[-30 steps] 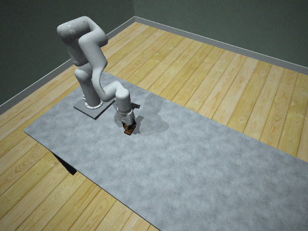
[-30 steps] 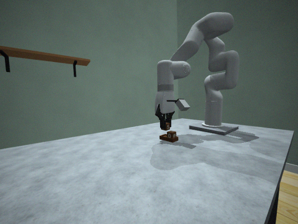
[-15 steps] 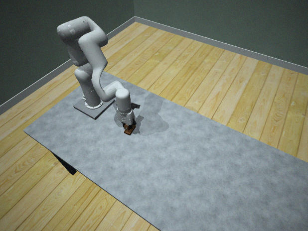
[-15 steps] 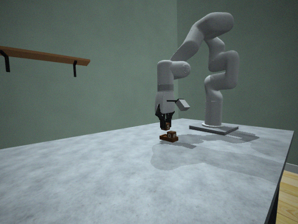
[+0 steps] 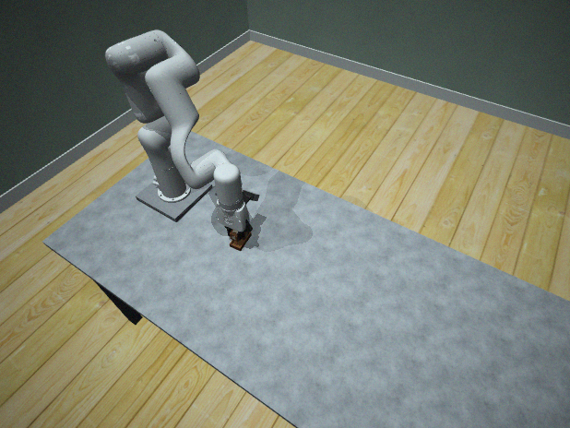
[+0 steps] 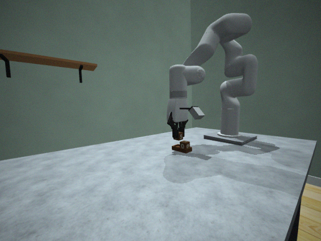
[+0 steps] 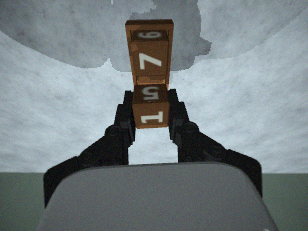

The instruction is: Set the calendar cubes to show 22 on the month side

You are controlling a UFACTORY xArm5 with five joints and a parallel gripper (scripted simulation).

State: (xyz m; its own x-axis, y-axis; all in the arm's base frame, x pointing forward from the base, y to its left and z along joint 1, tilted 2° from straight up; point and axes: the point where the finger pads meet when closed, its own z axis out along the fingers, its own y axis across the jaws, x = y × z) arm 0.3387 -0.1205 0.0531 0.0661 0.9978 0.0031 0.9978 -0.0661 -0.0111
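Now: the date cube 10 mm below my hand. From my hand the other things lie so: brown calendar tray 20 mm to the left, 70 mm below.
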